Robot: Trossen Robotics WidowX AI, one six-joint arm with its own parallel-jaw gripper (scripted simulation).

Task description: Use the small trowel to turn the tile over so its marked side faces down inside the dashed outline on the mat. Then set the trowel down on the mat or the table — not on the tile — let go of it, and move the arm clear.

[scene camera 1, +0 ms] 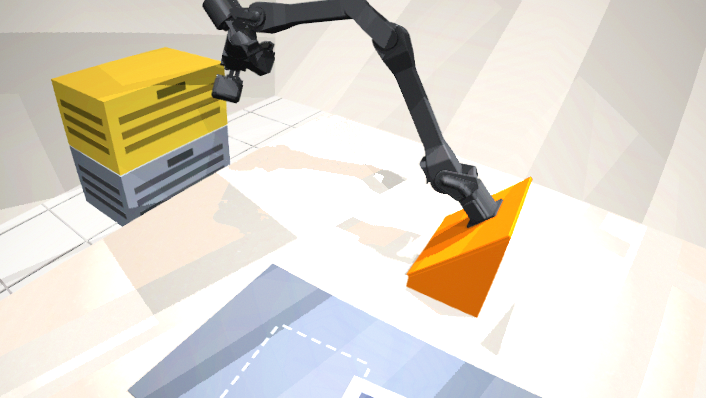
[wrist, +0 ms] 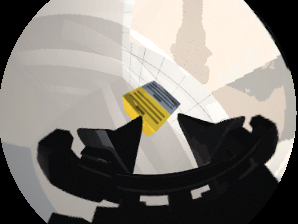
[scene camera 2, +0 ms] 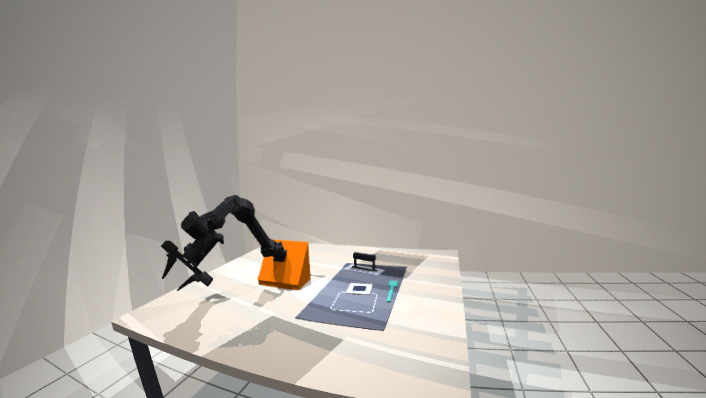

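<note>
My gripper [scene camera 1: 230,75] open, holding nothing; also in the wrist view [wrist: 160,117] and scene camera 2 [scene camera 2: 169,284]. Grey mat [scene camera 1: 216,352], also in scene camera 2 [scene camera 2: 318,309].
</note>
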